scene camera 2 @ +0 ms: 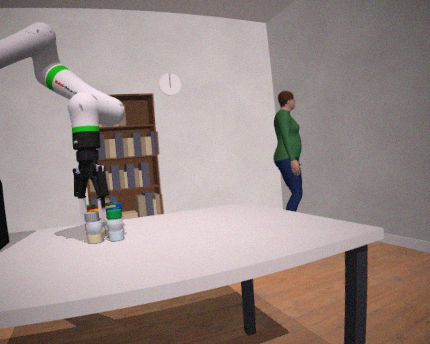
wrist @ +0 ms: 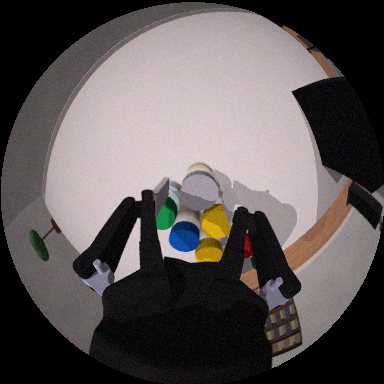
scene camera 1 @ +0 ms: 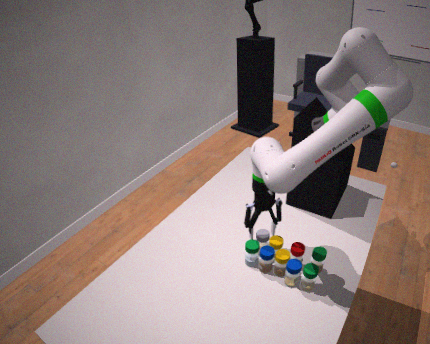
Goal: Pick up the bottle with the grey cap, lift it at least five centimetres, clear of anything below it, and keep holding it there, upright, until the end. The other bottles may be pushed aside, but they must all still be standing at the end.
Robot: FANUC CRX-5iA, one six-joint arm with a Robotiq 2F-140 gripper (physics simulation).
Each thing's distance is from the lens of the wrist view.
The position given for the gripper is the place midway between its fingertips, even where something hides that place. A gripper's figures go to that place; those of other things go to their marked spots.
gripper (wrist: 195, 188): 20 cm
green-capped bottle (wrist: 167, 214): 21 cm
yellow-capped bottle (wrist: 214, 223): 21 cm
